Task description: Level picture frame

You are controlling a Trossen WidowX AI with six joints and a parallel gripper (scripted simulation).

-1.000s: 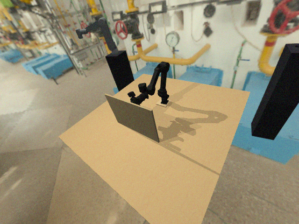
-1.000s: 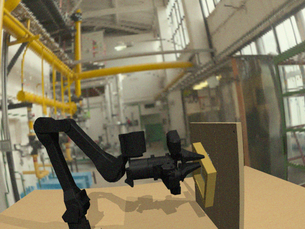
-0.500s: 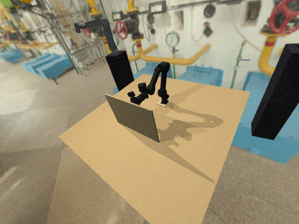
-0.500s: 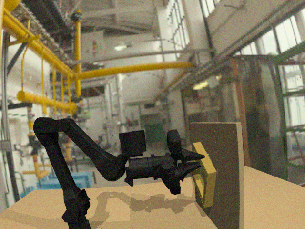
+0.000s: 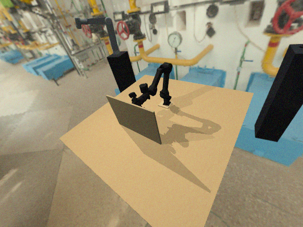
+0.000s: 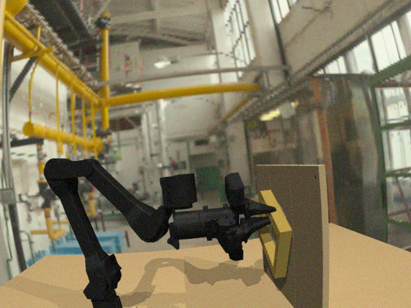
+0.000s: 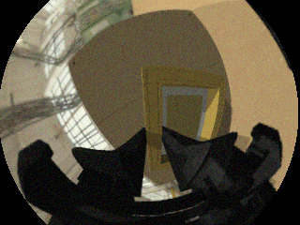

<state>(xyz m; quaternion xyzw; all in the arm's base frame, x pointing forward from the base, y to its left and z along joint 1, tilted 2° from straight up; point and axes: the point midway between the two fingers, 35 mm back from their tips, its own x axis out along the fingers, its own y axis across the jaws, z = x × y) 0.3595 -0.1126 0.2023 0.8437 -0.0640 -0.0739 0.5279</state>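
Right now my gripper tip is 10 mm short of the yellow picture frame, 20 mm to the right of it and 50 mm above it. Round my gripper tip: tan wall panel (30 mm ahead, 20 mm to the left, 60 mm below).
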